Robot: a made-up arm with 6 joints.
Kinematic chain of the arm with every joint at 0, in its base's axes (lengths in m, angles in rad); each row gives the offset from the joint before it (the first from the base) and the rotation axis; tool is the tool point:
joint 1: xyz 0 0 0.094 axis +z
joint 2: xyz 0 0.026 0 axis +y
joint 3: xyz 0 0 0.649 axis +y
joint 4: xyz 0 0 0.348 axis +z
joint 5: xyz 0 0 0 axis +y
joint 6: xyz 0 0 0.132 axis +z
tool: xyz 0 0 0
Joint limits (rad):
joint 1: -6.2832..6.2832
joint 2: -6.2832..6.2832
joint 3: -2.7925..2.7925
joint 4: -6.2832..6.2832
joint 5: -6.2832..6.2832
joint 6: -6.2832..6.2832
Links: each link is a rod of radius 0.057 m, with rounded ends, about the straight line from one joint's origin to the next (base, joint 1, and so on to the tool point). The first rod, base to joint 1, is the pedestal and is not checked.
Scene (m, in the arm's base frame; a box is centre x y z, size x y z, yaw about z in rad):
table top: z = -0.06
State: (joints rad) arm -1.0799 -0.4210 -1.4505 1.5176 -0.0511 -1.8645
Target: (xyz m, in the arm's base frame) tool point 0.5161 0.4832 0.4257
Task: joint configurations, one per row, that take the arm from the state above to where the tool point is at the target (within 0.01 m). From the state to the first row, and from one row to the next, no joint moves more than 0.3 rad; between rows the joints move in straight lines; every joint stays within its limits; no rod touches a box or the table.
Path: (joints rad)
1: -1.3278 -0.4314 -1.4886 1.5198 -0.0057 -1.8645
2: -1.5758 -0.4417 -1.5267 1.5220 0.0397 -1.8645
3: -1.8237 -0.4521 -1.5647 1.5241 0.0851 -1.8645
4: -2.0717 -0.4625 -1.6028 1.5263 0.1305 -1.8645
5: -2.3196 -0.4728 -1.6409 1.5285 0.1759 -1.8645

